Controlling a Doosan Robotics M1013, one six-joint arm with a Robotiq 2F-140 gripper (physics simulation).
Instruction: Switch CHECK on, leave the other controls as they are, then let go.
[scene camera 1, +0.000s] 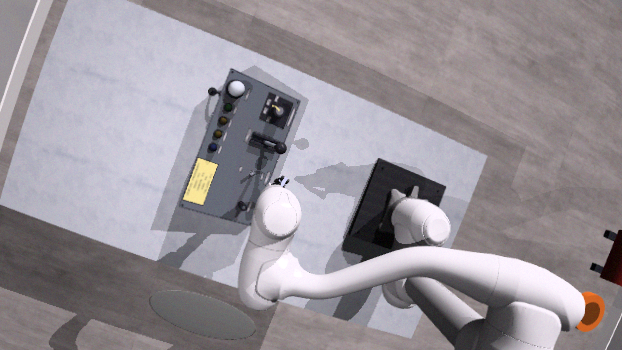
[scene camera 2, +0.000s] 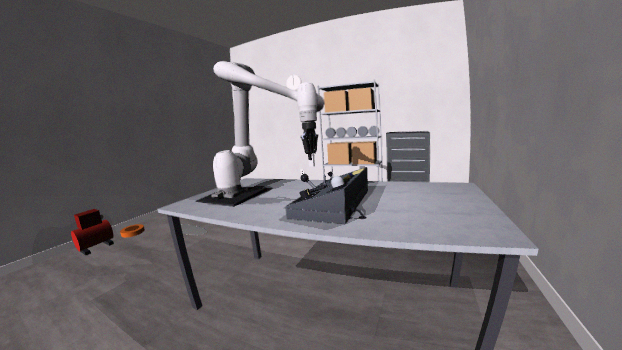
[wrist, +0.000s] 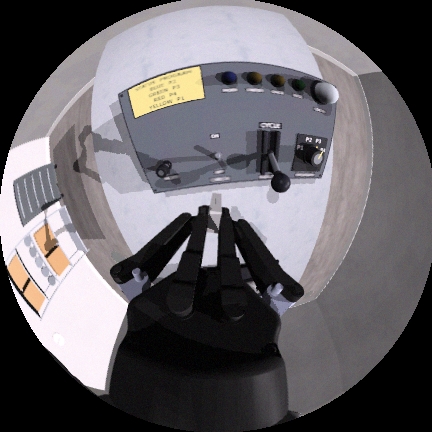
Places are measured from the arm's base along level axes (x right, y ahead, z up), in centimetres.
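Where they show: gripper, between the fingertips: (scene camera 2: 312, 166) (wrist: 215, 201); arm's base, origin of its link: (scene camera 1: 403, 215) (scene camera 2: 230, 193).
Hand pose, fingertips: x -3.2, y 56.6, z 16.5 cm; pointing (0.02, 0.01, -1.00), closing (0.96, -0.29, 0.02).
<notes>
Things, the pixels of their top centre, and the offset from my fingertips. "spot": a spot on its surface instead.
- small metal toggle lever, centre of its top: (wrist: 217, 156) dx +1.4, dy +7.1, dz -4.7 cm
- label, a spot on its surface: (wrist: 215, 136) spot: dx +1.8, dy +11.4, dz -8.2 cm
- black ball-ended CYCLE lever, centre of its top: (wrist: 284, 184) (scene camera 1: 281, 148) (scene camera 2: 304, 173) dx +13.1, dy +0.7, dz -1.5 cm
- black knob, centre of its top: (wrist: 159, 171) (scene camera 1: 242, 207) dx -10.6, dy +6.7, dz -5.0 cm
- rotary selector, centre of its top: (wrist: 319, 156) (scene camera 1: 278, 110) (scene camera 2: 304, 188) dx +25.4, dy +5.6, dz -5.8 cm
- white dome, a spot on its surface: (wrist: 325, 93) (scene camera 1: 238, 95) spot: dx +25.2, dy +19.8, dz -1.0 cm
The grey sloped control panel (scene camera 1: 225, 170) (scene camera 2: 325, 207) (wrist: 175, 125) stands on the table. A small metal toggle lever (wrist: 218, 156) sits below the ON label (wrist: 215, 136) in the wrist view. It looks short, seen nearly end-on, with a thin dark streak running up-left beside it. The labels under it are too blurred to read, so the name CHECK cannot be made out. My gripper (scene camera 1: 281, 181) (scene camera 2: 311, 159) (wrist: 215, 201) is shut and empty, pointing down. It hangs above the panel's near edge, apart from the lever in the wrist view.
The black ball-ended CYCLE lever (scene camera 1: 280, 148) (scene camera 2: 304, 177) (wrist: 280, 182) rises beside the toggle. A black knob (scene camera 1: 242, 205) (wrist: 163, 169) is on the other side. The rotary selector (scene camera 1: 278, 112) (wrist: 316, 157) and white dome (scene camera 1: 236, 88) (scene camera 2: 337, 181) (wrist: 325, 93) are farther along.
</notes>
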